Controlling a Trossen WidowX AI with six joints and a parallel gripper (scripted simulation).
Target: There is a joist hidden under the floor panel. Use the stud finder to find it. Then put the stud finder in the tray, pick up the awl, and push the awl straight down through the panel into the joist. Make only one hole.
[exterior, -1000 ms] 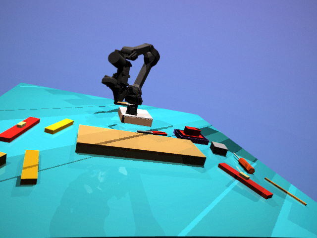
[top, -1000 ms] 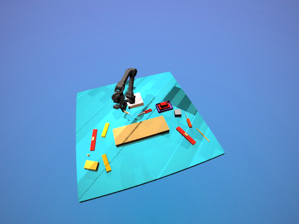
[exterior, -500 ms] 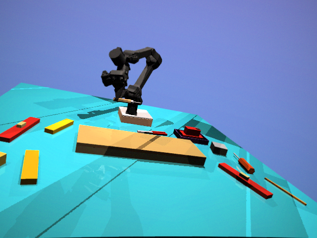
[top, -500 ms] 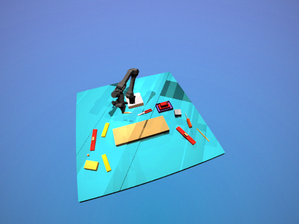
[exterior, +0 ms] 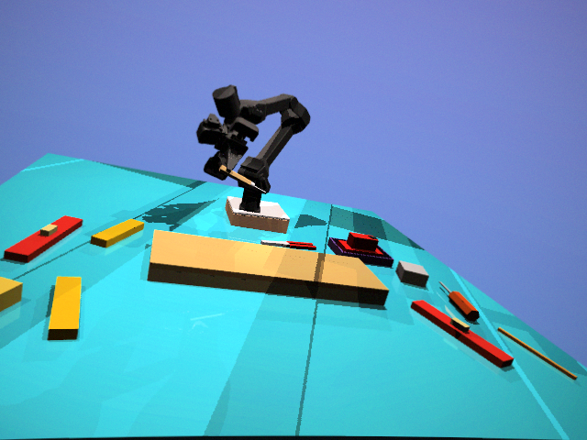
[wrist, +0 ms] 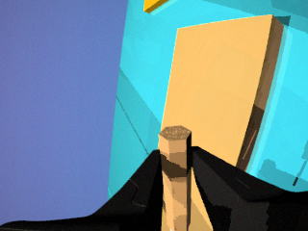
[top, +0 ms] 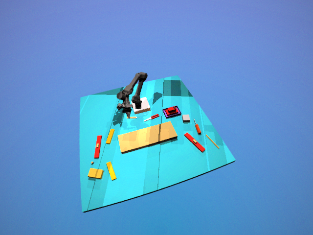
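My gripper tip is now 5 cm to the right of the awl, 2 cm above it and 1 cm past it. Round my gripper tip: grey block: 55 cm to the left, 17 cm below, 7 cm behind; then stud finder: 44 cm to the left, 18 cm behind, 14 cm below; then purple tray: 42 cm to the left, 18 cm below, 18 cm behind.
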